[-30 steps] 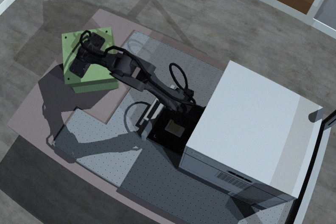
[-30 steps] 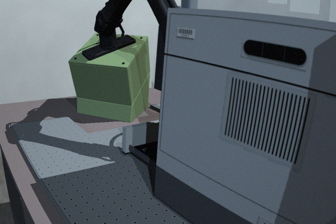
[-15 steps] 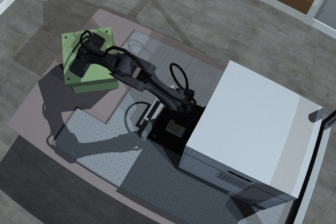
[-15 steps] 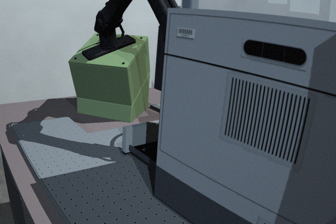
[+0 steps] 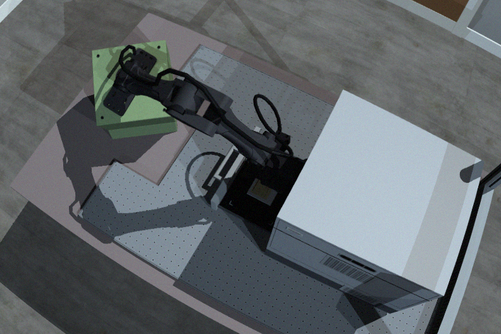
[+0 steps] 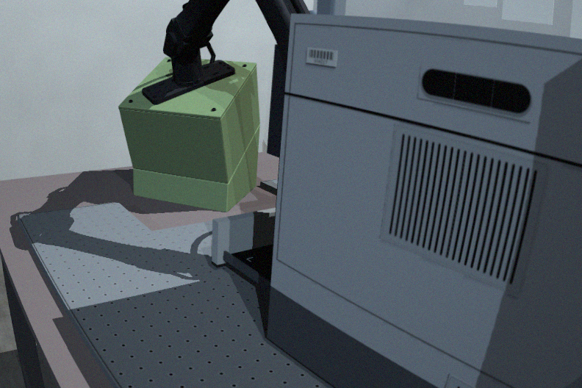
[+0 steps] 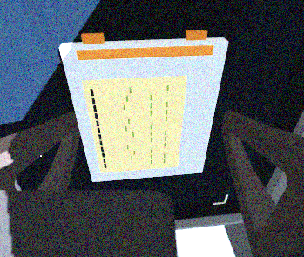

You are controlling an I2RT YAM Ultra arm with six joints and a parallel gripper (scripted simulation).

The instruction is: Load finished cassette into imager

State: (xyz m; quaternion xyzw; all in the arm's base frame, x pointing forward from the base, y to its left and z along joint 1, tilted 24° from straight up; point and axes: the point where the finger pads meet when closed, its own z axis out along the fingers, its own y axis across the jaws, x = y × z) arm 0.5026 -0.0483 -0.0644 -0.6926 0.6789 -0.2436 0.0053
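My gripper is now 1 cm short of the imager drawer and 1 cm above it. The rest, counted from my hand: cassette FINISHED (1 cm below).
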